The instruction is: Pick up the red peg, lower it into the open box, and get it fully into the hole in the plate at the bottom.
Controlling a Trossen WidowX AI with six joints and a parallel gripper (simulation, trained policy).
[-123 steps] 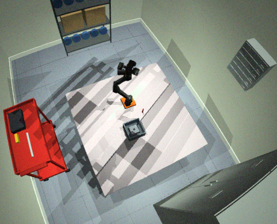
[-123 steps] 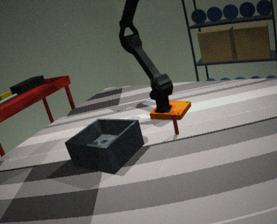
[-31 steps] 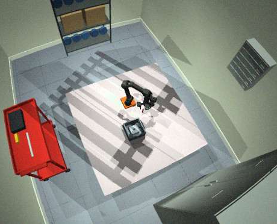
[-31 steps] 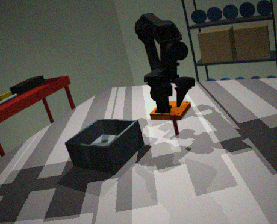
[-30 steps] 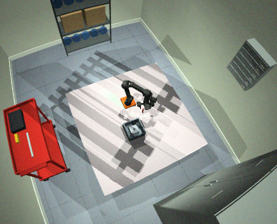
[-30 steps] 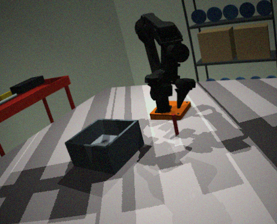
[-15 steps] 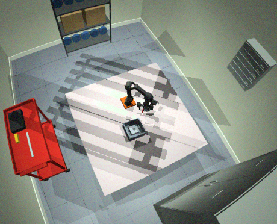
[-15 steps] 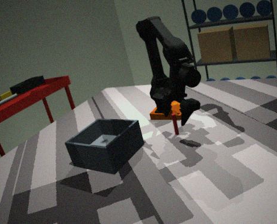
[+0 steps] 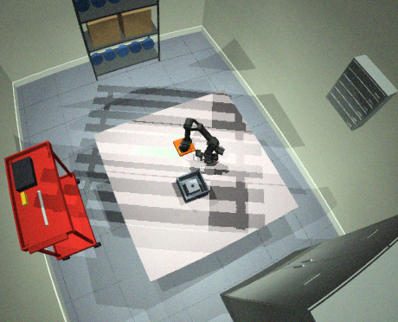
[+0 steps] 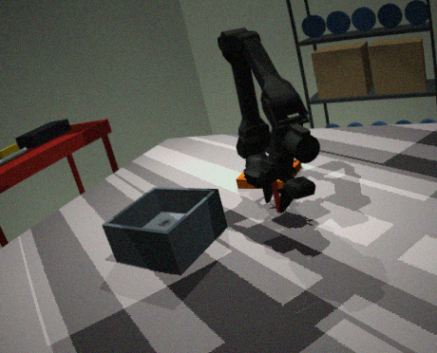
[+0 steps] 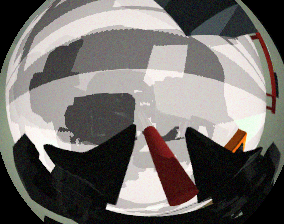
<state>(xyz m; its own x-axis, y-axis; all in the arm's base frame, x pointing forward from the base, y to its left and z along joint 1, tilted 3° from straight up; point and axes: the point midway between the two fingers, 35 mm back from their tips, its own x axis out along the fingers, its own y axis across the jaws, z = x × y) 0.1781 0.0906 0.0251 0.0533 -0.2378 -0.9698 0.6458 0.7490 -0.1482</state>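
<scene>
The pale plate is 210 mm to the right of my gripper tip, 140 mm ahead of it and 40 mm above it. From my gripper tip the other things lie so: red peg 30 mm above, 10 mm to the left; then dark box 210 mm to the right, 140 mm ahead, 20 mm above.
</scene>
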